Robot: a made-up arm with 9 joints. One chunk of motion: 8 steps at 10 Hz.
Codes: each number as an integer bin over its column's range. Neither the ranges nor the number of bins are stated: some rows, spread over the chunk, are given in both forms.
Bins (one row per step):
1: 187 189 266 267 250 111
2: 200 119 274 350 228 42
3: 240 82 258 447 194 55
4: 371 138 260 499 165 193
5: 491 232 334 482 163 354
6: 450 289 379 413 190 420
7: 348 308 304 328 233 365
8: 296 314 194 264 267 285
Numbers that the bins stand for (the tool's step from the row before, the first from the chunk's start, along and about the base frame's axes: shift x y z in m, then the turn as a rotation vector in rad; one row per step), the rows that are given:
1: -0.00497 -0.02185 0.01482 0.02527 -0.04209 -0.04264
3: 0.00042 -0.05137 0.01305 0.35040 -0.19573 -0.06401
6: 0.02179 0.00574 0.03981 0.28899 -0.20671 0.07527
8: 0.00612 0.01264 -0.00110 0.01985 0.00455 0.02376
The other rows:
2: -0.00365 -0.04116 0.01659 0.17519 -0.10245 -0.06897
4: 0.01375 -0.03592 0.01350 0.44432 -0.27530 -0.01135
5: 0.02596 -0.00998 0.02986 0.41362 -0.28079 0.05009
7: 0.01141 0.01099 0.02323 0.13545 -0.08873 0.05429

